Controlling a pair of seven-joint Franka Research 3 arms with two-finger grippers.
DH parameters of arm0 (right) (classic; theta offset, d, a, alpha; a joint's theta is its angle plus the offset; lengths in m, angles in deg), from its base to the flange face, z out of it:
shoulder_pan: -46.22 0.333 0 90
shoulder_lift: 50.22 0 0 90
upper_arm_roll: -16.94 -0.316 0.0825 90
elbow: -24.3 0 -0.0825 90
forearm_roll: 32.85 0.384 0 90
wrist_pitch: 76.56 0 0.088 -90
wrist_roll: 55.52 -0.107 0 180
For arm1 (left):
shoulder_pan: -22.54 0.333 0 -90
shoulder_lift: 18.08 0 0 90
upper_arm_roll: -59.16 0.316 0.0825 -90
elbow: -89.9 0 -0.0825 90
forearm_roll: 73.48 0.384 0 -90
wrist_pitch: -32.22 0 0.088 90
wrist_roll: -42.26 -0.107 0 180
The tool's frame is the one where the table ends.
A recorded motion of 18 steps. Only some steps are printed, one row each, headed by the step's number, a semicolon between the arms.
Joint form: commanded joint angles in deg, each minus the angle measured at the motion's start. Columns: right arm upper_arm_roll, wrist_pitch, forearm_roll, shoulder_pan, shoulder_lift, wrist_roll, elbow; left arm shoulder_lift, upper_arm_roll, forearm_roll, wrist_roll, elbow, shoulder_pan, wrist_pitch.
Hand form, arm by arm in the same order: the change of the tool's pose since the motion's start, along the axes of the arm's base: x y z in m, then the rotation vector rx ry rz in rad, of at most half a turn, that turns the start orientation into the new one. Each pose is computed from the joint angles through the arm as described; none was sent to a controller.
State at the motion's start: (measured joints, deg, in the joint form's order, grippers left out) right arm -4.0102 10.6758 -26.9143 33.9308 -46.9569 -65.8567 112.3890; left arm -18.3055 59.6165 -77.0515 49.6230 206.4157 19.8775 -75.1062
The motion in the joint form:
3: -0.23 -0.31 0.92 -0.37 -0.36 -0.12 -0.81; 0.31 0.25 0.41 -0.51 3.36 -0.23 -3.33
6: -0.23 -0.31 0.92 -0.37 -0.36 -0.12 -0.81; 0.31 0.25 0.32 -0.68 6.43 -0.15 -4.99
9: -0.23 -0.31 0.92 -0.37 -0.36 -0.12 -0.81; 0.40 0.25 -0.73 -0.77 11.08 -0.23 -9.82
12: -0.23 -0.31 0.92 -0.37 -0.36 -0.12 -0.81; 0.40 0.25 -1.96 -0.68 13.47 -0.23 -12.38
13: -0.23 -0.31 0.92 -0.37 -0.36 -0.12 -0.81; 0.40 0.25 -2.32 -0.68 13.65 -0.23 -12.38
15: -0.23 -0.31 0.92 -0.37 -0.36 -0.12 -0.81; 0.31 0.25 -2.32 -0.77 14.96 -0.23 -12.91
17: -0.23 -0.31 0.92 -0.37 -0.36 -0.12 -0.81; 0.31 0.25 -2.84 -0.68 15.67 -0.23 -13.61
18: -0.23 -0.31 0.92 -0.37 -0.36 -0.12 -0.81; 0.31 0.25 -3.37 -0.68 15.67 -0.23 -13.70
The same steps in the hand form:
3: 0.0012 0.0001 0.0031 0.0183 0.0001 -0.0023; -0.0059 0.0013 -0.0251 0.0068 0.0053 -0.0088
6: 0.0012 0.0001 0.0031 0.0183 0.0001 -0.0023; -0.0158 0.0025 -0.0466 0.0066 0.0298 -0.0082
9: 0.0012 0.0001 0.0031 0.0183 0.0001 -0.0023; -0.0279 0.0018 -0.0764 -0.0056 0.0288 0.0038
12: 0.0012 0.0001 0.0031 0.0183 0.0001 -0.0023; -0.0350 0.0015 -0.0908 -0.0200 0.0266 0.0216
13: 0.0012 0.0001 0.0031 0.0183 0.0001 -0.0023; -0.0359 0.0012 -0.0921 -0.0247 0.0299 0.0257
15: 0.0012 0.0001 0.0031 0.0183 0.0001 -0.0023; -0.0419 0.0016 -0.1001 -0.0237 0.0418 0.0250
17: 0.0012 0.0001 0.0031 0.0183 0.0001 -0.0023; -0.0443 0.0014 -0.1043 -0.0295 0.0424 0.0335
18: 0.0012 0.0001 0.0031 0.0183 0.0001 -0.0023; -0.0441 0.0010 -0.1042 -0.0364 0.0411 0.0397

